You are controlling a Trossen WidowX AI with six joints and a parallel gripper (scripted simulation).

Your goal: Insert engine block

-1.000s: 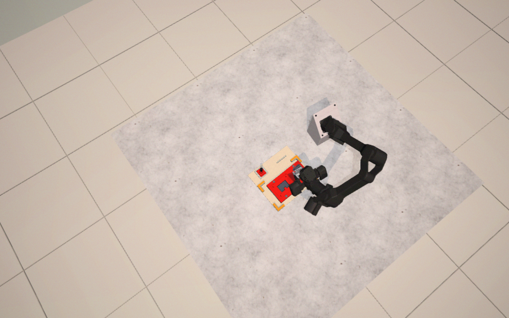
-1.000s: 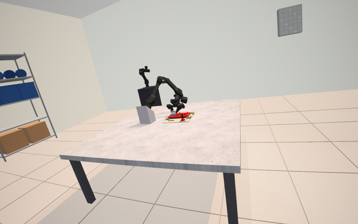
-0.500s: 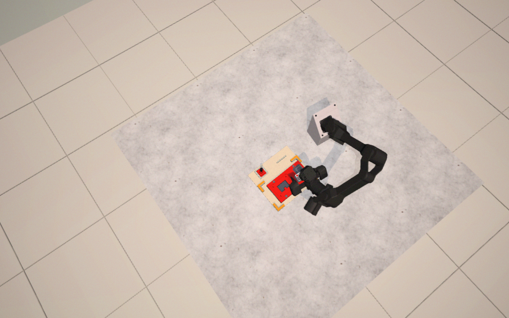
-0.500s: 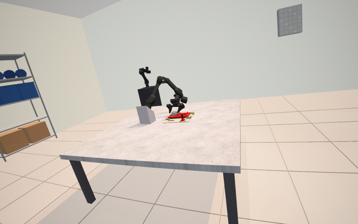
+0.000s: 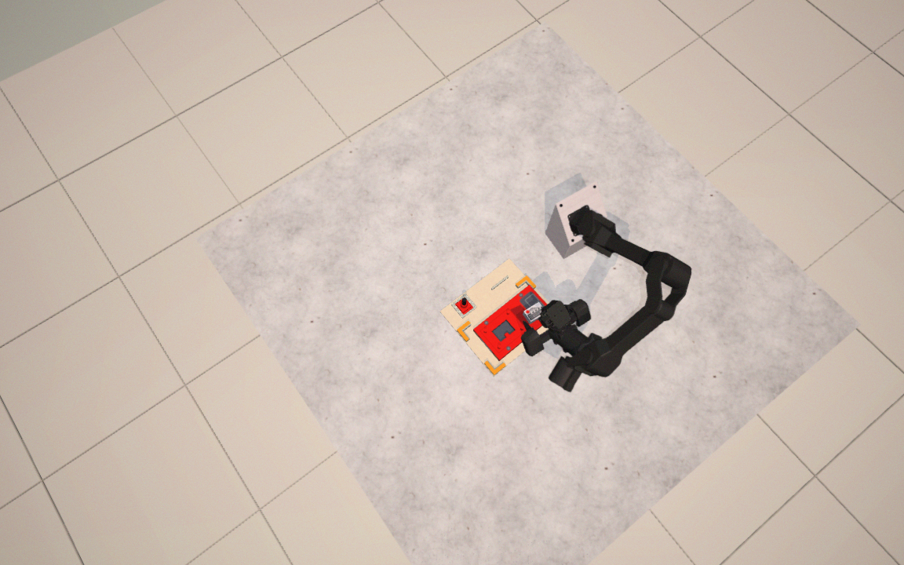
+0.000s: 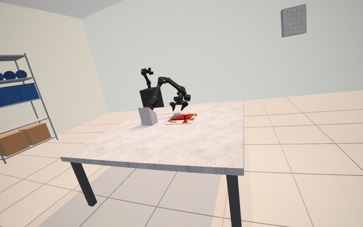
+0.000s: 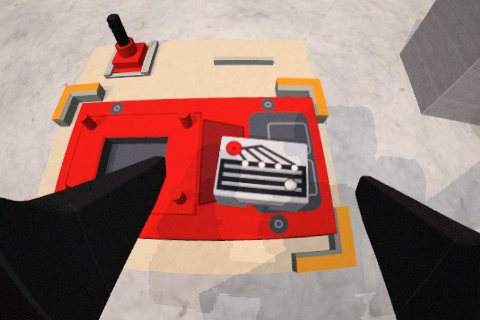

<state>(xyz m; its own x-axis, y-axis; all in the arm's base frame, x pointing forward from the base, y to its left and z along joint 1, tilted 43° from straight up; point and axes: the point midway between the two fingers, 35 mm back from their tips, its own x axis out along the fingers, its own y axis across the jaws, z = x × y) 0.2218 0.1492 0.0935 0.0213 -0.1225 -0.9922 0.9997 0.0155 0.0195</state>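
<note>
The engine block is 1 cm to the right of my gripper tip and 4 cm below it.
</note>
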